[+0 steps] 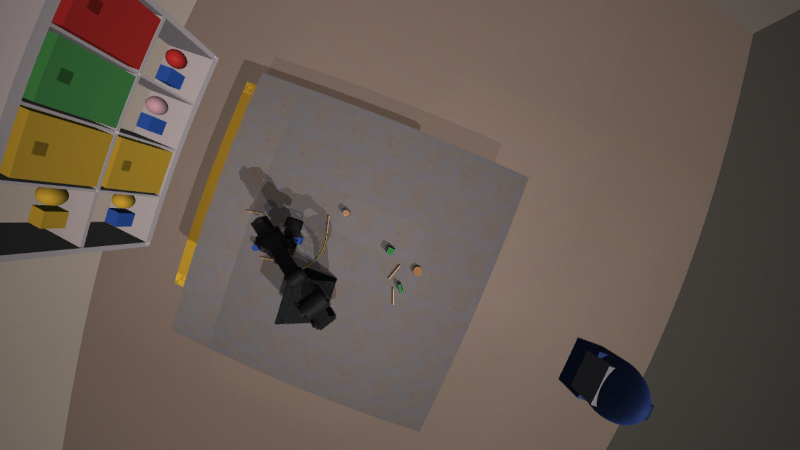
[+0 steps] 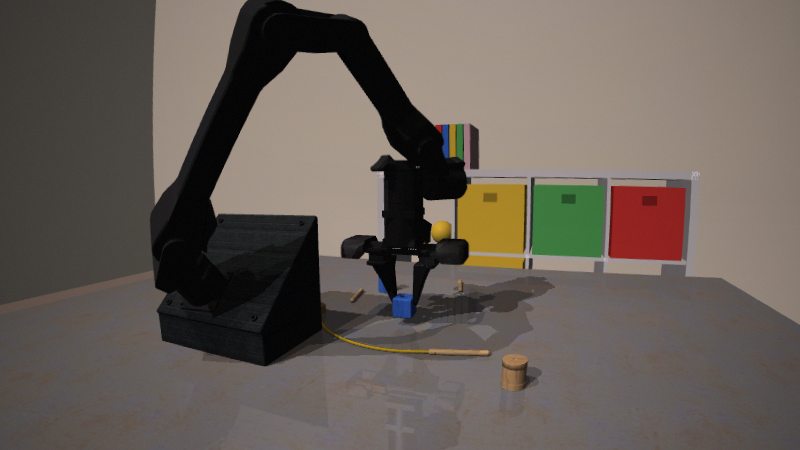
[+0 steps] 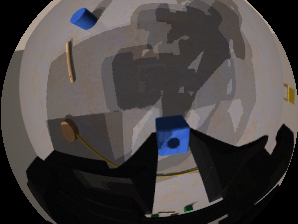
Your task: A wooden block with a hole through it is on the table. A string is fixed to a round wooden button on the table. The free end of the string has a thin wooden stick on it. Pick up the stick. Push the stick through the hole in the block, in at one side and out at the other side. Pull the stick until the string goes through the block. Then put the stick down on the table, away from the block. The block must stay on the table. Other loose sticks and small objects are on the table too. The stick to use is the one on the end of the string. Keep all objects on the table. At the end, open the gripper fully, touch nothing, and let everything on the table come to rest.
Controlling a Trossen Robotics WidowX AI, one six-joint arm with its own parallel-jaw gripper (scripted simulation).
Observation:
My gripper (image 2: 405, 303) holds a blue block (image 3: 173, 133). Further things: a wooden cylinder (image 2: 513, 378).
My gripper is seen too in image 3 (image 3: 171, 134). Image 3 misses the wooden cylinder, which is hidden by my gripper.

